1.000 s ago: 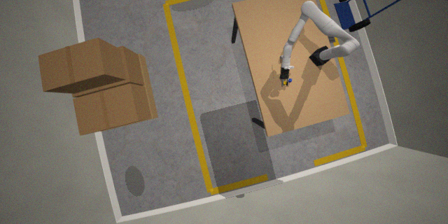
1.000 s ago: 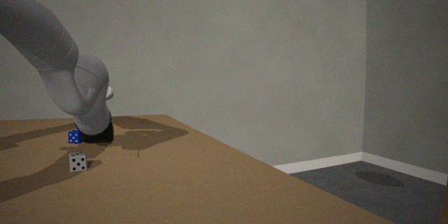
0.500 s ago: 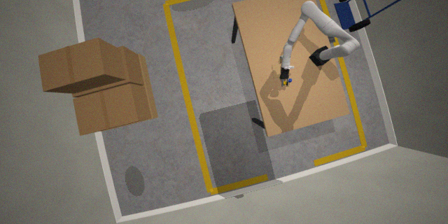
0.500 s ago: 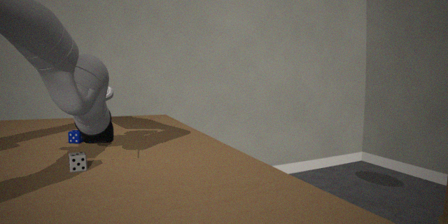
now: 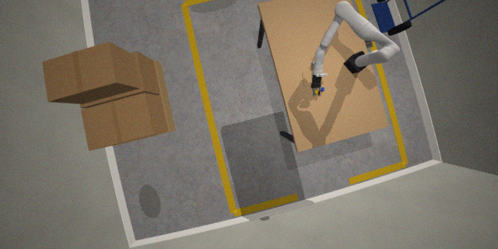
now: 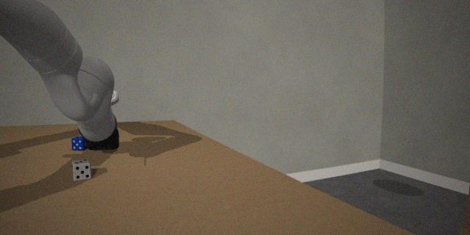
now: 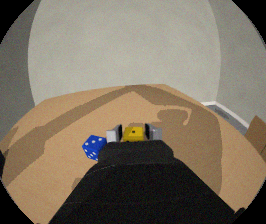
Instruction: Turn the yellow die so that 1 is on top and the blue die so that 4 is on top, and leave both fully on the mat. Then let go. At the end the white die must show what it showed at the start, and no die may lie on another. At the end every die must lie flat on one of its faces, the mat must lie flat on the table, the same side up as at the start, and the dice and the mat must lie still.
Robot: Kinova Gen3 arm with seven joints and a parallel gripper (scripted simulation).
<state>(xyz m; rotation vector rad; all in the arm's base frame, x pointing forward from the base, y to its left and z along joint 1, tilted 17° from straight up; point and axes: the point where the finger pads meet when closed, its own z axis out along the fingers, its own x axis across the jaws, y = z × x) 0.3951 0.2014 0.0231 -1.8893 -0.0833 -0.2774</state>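
The yellow die lies 10 mm to the right of my hand and 10 mm below it. Also, from my hand: white die 30 mm behind, 280 mm to the right, 10 mm below; tan mat 20 mm ahead, 140 mm to the right, 20 mm below; blue die 60 mm behind, 30 mm to the right, 10 mm below.
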